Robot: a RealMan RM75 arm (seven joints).
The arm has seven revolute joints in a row. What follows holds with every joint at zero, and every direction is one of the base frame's. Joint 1 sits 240.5 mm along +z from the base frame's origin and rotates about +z. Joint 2 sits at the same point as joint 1 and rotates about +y. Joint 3 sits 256 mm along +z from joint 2 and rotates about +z. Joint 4 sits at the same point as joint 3 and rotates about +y. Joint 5 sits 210 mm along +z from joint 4 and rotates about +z. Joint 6 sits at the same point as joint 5 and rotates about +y. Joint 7 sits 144 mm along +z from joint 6 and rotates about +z. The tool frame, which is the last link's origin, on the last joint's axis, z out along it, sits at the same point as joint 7; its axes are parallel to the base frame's.
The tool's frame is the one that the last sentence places.
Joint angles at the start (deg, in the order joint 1, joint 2, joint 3, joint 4, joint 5, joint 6, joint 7):
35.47 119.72 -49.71 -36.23 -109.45 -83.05 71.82
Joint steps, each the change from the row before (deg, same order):
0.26 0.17 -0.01 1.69 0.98 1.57 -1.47
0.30 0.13 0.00 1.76 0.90 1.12 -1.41
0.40 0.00 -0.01 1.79 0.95 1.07 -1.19
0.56 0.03 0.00 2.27 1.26 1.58 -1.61
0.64 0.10 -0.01 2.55 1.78 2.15 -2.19
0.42 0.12 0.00 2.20 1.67 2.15 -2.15
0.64 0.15 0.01 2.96 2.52 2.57 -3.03
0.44 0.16 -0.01 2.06 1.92 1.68 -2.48
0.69 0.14 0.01 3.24 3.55 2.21 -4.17
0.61 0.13 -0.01 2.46 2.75 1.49 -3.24
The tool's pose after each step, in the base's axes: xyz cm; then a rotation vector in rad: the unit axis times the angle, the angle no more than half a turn. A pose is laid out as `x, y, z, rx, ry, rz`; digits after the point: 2 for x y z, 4 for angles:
22.23, 35.58, -3.14, -2.7920, 0.3072, 0.6477
22.31, 35.61, -3.63, -2.7794, 0.3123, 0.6579
22.37, 35.68, -4.03, -2.7671, 0.3207, 0.6672
22.45, 35.81, -4.55, -2.7486, 0.3305, 0.6750
22.52, 36.04, -5.14, -2.7196, 0.3377, 0.6811
22.71, 36.22, -5.66, -2.6897, 0.3455, 0.6791
22.88, 36.43, -6.32, -2.6509, 0.3538, 0.6797
22.97, 36.52, -6.80, -2.6245, 0.3540, 0.6792
23.08, 36.67, -7.40, -2.5798, 0.3524, 0.6832
23.10, 36.74, -7.87, -2.5488, 0.3501, 0.6844

